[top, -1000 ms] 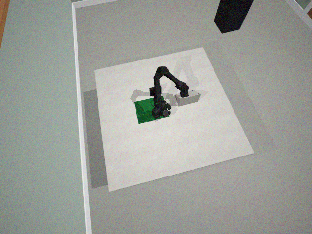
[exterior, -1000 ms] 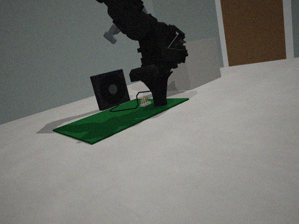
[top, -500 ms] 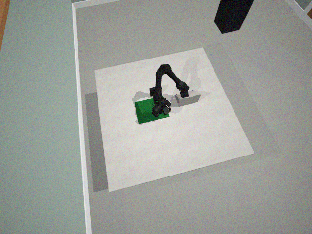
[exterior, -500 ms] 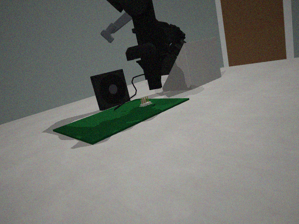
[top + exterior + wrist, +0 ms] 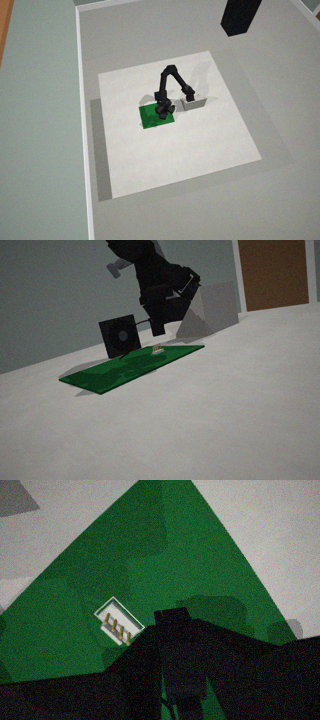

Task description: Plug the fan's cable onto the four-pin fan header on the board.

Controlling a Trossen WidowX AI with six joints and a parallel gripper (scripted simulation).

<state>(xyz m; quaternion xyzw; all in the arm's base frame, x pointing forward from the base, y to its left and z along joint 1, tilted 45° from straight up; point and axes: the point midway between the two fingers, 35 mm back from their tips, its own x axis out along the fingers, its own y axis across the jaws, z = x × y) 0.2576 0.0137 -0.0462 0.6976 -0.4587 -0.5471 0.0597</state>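
Now: gripper tip 70 mm above the white four-pin fan header, 40 mm to the left of it and 10 mm past it. From my gripper tip the other things lie so: black plug 10 mm ahead, 10 mm above; green board 80 mm below, 80 mm ahead, 60 mm to the right; black fan 210 mm to the right, 10 mm below, 10 mm behind.
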